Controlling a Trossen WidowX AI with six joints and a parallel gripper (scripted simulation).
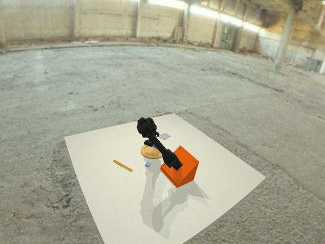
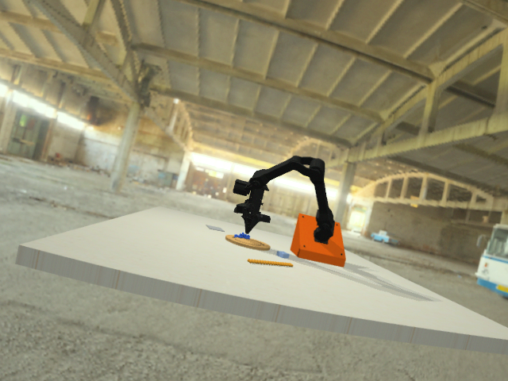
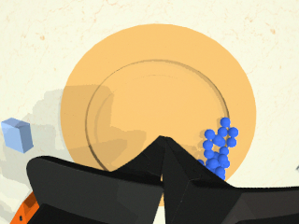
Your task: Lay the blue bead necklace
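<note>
The round tan bead board lies 3 cm below my gripper tip, 1 cm to the right of it and 1 cm behind it. Round my gripper tip: flat grey tile: 24 cm to the right, 15 cm ahead, 4 cm below; then small light-blue block: 15 cm behind, 11 cm to the left, 3 cm below.
</note>
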